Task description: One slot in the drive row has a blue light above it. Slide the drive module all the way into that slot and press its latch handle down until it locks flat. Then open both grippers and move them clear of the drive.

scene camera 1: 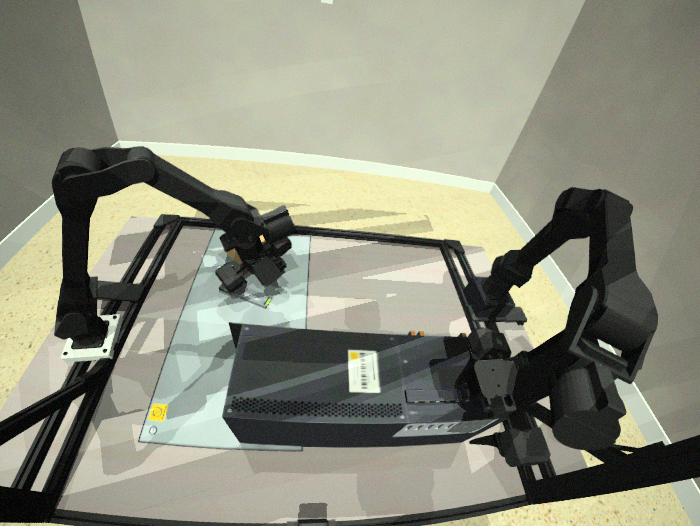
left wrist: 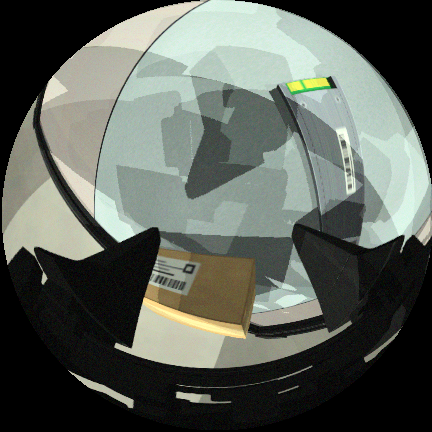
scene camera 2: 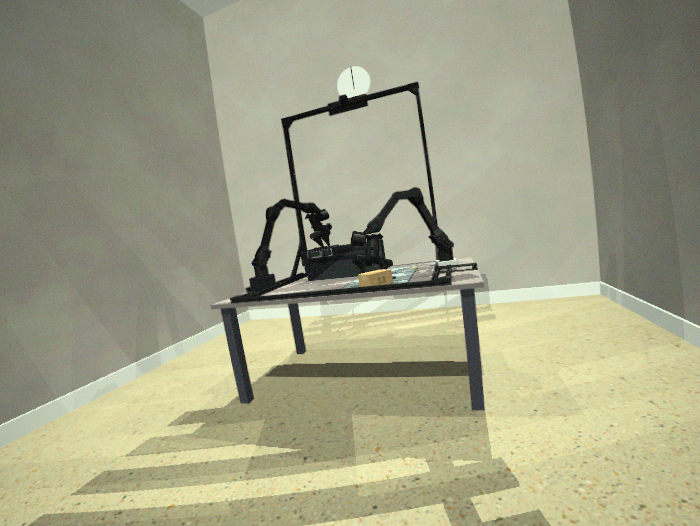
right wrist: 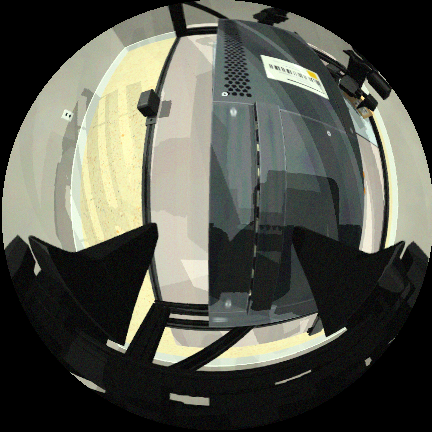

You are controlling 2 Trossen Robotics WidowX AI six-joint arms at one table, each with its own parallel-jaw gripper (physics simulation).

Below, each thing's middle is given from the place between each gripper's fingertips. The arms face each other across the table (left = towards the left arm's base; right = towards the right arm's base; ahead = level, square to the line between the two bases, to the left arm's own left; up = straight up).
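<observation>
My left gripper: 1 cm above the drive module (left wrist: pixel 318 106), 6 cm past it, 4 cm to the right of it. Cardboard box (left wrist: pixel 215 293), counted from my left hand: 2 cm above, 9 cm ahead, 2 cm to the left.
Drive module, counted from my right hand: 17 cm below, 41 cm ahead, 33 cm to the left. Cardboard box, from my right hand: 15 cm below, 56 cm ahead, 31 cm to the left. By its middle, drive module nearer to my left gripper than to my right hand.
</observation>
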